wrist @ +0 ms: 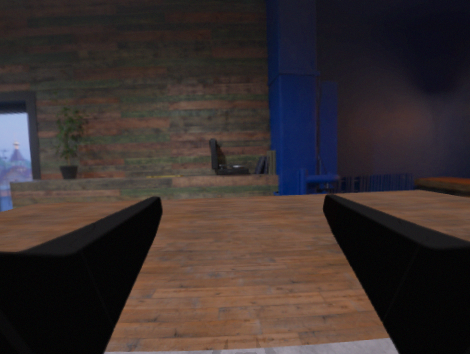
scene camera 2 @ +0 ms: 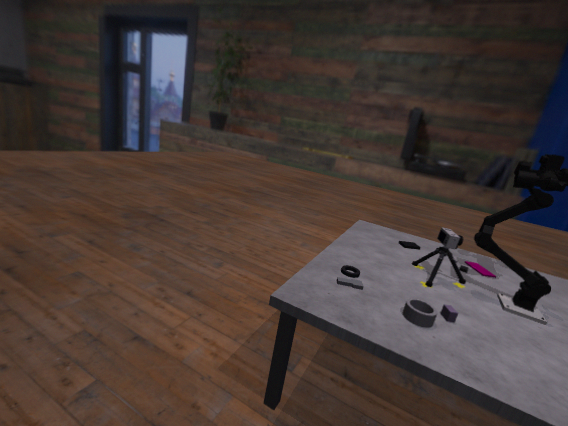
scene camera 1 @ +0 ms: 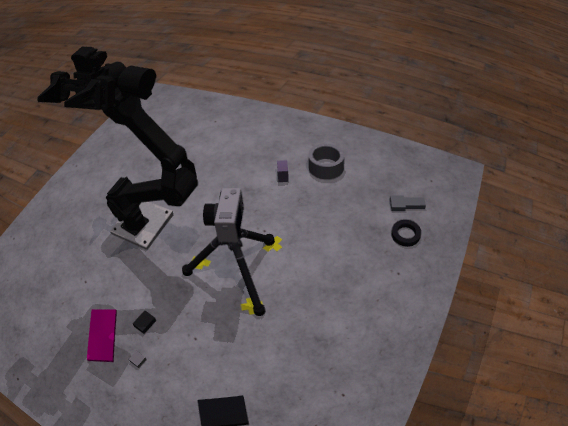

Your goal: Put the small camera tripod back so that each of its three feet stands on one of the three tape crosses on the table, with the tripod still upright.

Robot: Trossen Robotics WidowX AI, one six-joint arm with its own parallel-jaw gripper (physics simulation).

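Frame: origin at the arm's base, x right, y down, z ahead, level; centimetres.
Seen in the pictures: gripper, fingertip midpoint: (wrist: 243,203) (scene camera 2: 541,166) (scene camera 1: 50,102); arm's base, link origin: (scene camera 2: 523,305) (scene camera 1: 134,223).
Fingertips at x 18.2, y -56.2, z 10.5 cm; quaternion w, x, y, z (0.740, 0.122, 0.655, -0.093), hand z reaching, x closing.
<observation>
Pixels of each thing's top centre, then the offset from my fingertips to it. "pt": a spot on its surface instead.
- yellow cross, top centre: (scene camera 1: 272,243) dx -33.0, dy +57.4, dz +24.7 cm
- third cross, surface spot: (scene camera 1: 201,261) pt dx -16.0, dy +51.9, dz +16.4 cm
- purple block, top centre: (scene camera 1: 282,165) (scene camera 2: 450,308) dx -54.7, dy +53.5, dz +13.9 cm
- grey cylinder, top centre: (scene camera 1: 326,154) (scene camera 2: 421,306) dx -64.1, dy +52.7, dz +22.3 cm
- grey piece, top centre: (scene camera 1: 408,201) (scene camera 2: 350,281) dx -62.7, dy +56.0, dz +48.8 cm
- black ring, top centre: (scene camera 1: 406,230) (scene camera 2: 350,269) dx -52.6, dy +56.0, dz +52.7 cm
- magenta slab, top centre: (scene camera 1: 101,334) (scene camera 2: 479,268) dx +14.1, dy +56.7, dz +5.6 cm
- small black block, top centre: (scene camera 1: 143,320) dx +4.1, dy +56.0, dz +12.6 cm
- black slab, top centre: (scene camera 1: 222,411) (scene camera 2: 409,244) dx +12.8, dy +56.0, dz +41.9 cm
The tripod (scene camera 1: 247,277) (scene camera 2: 436,268) stands upright, carrying a grey camera (scene camera 1: 229,212) (scene camera 2: 450,239). Its right rear foot (scene camera 1: 270,239) is at the upper-left edge of a yellow cross (scene camera 1: 277,244). Its front foot (scene camera 1: 259,310) is at the lower-right edge of another cross (scene camera 1: 247,306). Its left foot (scene camera 1: 187,270) is beside the third cross (scene camera 1: 202,263), apart from it at the lower left. In the second scene view crosses (scene camera 2: 426,284) (scene camera 2: 459,285) (scene camera 2: 419,267) show near the feet. My gripper (scene camera 1: 53,102) (wrist: 243,203) is open and empty, raised high, up and left of the tripod.
A purple block (scene camera 1: 282,171) (scene camera 2: 449,313) and grey cylinder (scene camera 1: 326,170) (scene camera 2: 419,316) stand behind the tripod. A grey piece (scene camera 1: 407,203) and black ring (scene camera 1: 395,233) lie right. A magenta slab (scene camera 1: 102,335) and small black block (scene camera 1: 144,321) lie front left, a black slab (scene camera 1: 223,412) in front.
</observation>
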